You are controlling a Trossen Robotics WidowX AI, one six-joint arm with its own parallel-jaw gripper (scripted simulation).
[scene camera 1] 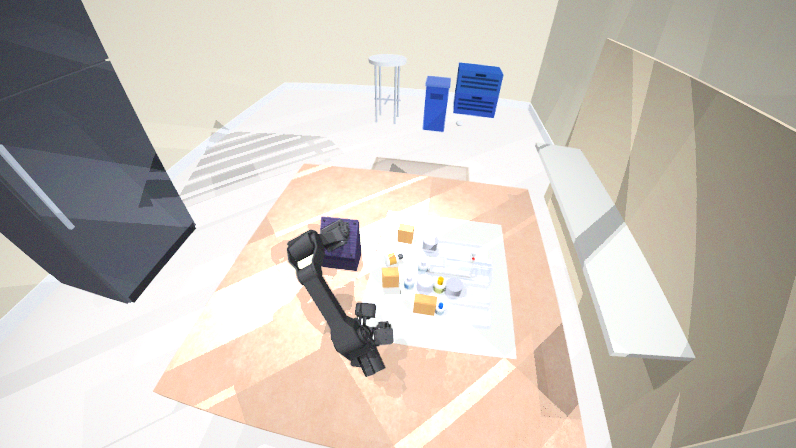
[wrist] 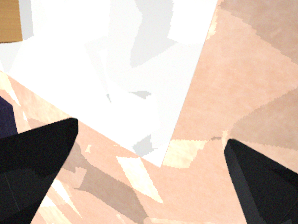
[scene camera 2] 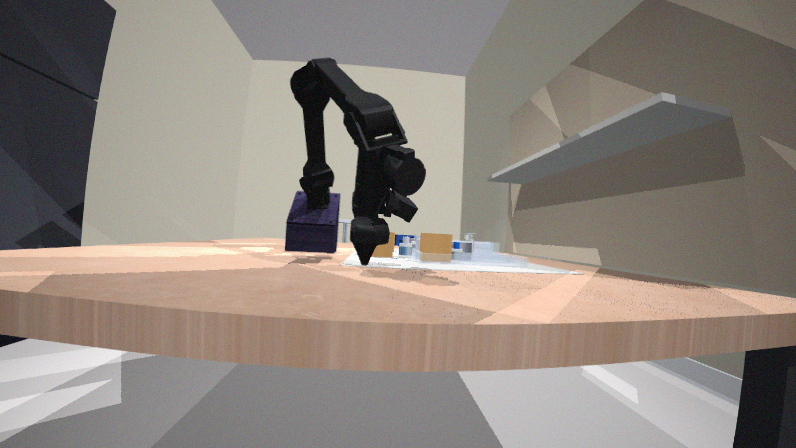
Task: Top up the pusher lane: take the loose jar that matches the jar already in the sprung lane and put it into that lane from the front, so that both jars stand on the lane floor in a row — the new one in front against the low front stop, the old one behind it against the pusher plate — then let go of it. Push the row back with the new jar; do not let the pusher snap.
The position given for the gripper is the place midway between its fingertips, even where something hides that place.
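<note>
Gripper (scene camera 1: 366, 333) and a wall shelf (scene camera 1: 636, 319) visible. Gripper (scene camera 2: 363, 251) open, holding nothing; wall shelf (scene camera 2: 664, 115) there too. Gripper (wrist: 154, 135) in sight.
</note>
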